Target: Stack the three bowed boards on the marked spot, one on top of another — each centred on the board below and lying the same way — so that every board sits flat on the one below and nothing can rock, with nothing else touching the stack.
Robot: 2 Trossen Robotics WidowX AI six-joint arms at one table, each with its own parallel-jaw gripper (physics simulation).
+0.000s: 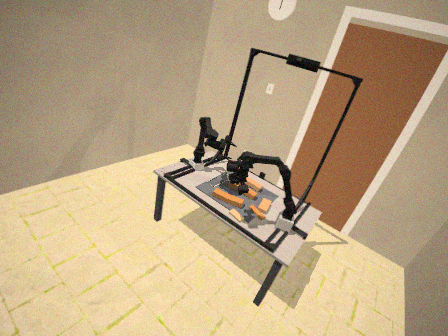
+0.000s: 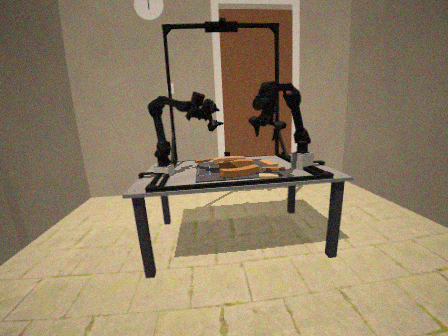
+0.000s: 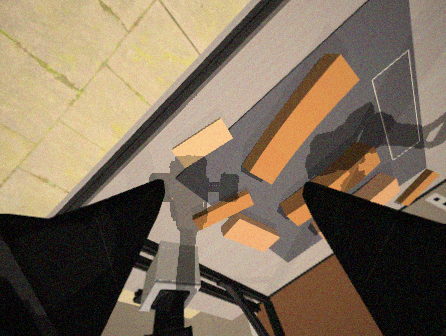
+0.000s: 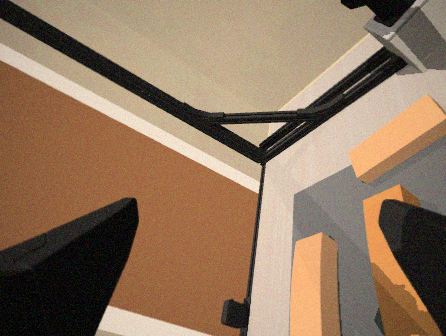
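Seen in the pictures: left gripper, between the fingertips: [image 2: 264, 138] [image 3: 234, 187]; right gripper, between the fingertips: [image 1: 234, 152] [image 2: 221, 116] [image 4: 257, 210]; left arm's base, origin of its link: [image 1: 287, 216] [image 2: 302, 152] [image 3: 170, 298] [image 4: 397, 6]; right arm's base, origin of its link: [image 1: 197, 161] [image 2: 163, 165].
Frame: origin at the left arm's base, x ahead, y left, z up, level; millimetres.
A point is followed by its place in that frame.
Observation:
Three long bowed orange boards lie on the grey mat [image 1: 206, 188] @(x 617, y -117, z -94 mm) [image 3: 355, 43] @(x 595, y -95, z -94 mm). The nearest board [image 1: 228, 197] @(x 426, y -57, z -59 mm) [image 2: 239, 171] @(x 448, y -39, z -64 mm) [image 3: 302, 117] @(x 448, y -62, z -57 mm) lies alone. A second board [image 1: 249, 193] @(x 293, y -199, z -53 mm) [image 2: 236, 163] @(x 366, y -221, z -61 mm) [image 3: 338, 180] @(x 382, y -230, z -45 mm) and a third board [image 1: 255, 184] @(x 273, y -361, z -51 mm) [image 2: 229, 158] @(x 341, y -371, z -53 mm) [image 3: 380, 193] @(x 402, y -396, z -51 mm) lie behind it. The marked spot [image 1: 218, 178] @(x 583, y -319, z -94 mm) [image 3: 378, 100] @(x 561, y -229, z -95 mm) is a white outline at the mat's far end. My left gripper [image 1: 239, 183] @(x 364, y 91, z 126 mm) [image 2: 268, 128] [image 3: 234, 187] @(x 364, y 91, z 126 mm) is open and empty, high above the boards. My right gripper [image 1: 229, 143] [image 2: 214, 125] is open and empty, raised off to the side.
Three small orange blocks [image 1: 265, 205] @(x 150, y -140, z -67 mm) [image 1: 257, 211] @(x 195, y -47, z -79 mm) [image 1: 236, 215] @(x 323, y 79, z -80 mm) lie on the mat near the left arm's base [image 1: 285, 224] @(x -3, y 50, z -29 mm). A further block [image 2: 203, 160] [image 4: 313, 283] lies at the mat's other side. A black frame [image 1: 243, 97] @(x 636, y -741, z 528 mm) stands on the table [image 1: 296, 247] @(x -109, y 146, z -100 mm).

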